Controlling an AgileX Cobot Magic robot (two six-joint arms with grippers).
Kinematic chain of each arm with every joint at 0, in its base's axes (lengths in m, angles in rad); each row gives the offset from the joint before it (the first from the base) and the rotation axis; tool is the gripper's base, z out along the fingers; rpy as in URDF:
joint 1: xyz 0 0 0.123 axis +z
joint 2: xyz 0 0 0 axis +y
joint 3: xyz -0.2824 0 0.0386 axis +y
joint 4: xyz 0.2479 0 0.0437 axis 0.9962 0 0.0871
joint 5: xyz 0 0 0 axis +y
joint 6: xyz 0.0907 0 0.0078 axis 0.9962 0 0.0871
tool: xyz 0 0 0 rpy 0 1.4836 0
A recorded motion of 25 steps. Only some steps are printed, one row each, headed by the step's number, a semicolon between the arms.
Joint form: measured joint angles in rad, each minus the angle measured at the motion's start. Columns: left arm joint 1, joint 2, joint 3, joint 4, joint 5, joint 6; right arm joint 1, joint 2, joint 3, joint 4, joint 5, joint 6.
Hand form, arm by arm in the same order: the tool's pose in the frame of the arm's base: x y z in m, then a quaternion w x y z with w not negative. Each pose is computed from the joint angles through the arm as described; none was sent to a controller.
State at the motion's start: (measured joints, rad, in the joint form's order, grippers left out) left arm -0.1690 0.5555 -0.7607 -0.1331 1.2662 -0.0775; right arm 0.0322 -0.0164 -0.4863 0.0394 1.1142 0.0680
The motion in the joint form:
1: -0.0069 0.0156 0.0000 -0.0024 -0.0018 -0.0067; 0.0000 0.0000 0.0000 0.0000 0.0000 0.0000
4: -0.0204 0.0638 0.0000 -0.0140 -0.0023 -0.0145; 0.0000 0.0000 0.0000 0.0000 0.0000 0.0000
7: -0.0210 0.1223 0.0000 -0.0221 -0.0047 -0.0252; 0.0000 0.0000 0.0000 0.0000 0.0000 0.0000
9: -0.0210 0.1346 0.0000 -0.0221 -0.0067 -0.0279; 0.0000 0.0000 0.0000 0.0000 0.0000 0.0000
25: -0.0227 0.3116 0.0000 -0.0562 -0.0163 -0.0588; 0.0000 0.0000 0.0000 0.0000 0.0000 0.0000
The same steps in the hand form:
1: 0.0652 -0.0235 0.3225 0.27562 0.04280 0.95463 -0.10432; -0.0082 0.0030 0.2691 0.49799 0.01419 0.86592 0.04465
4: 0.0741 -0.0272 0.3191 0.25094 0.04395 0.96076 -0.10970; -0.0082 0.0030 0.2691 0.49799 0.01419 0.86592 0.04465
7: 0.0852 -0.0300 0.3144 0.22289 0.03688 0.96780 -0.11103; -0.0082 0.0030 0.2691 0.49799 0.01419 0.86592 0.04465
9: 0.0877 -0.0305 0.3134 0.21780 0.03507 0.96908 -0.11055; -0.0082 0.0030 0.2691 0.49799 0.01419 0.86592 0.04465
25: 0.1194 -0.0397 0.2950 0.13239 0.01127 0.98428 -0.11632; -0.0082 0.0030 0.2691 0.49799 0.01419 0.86592 0.04465

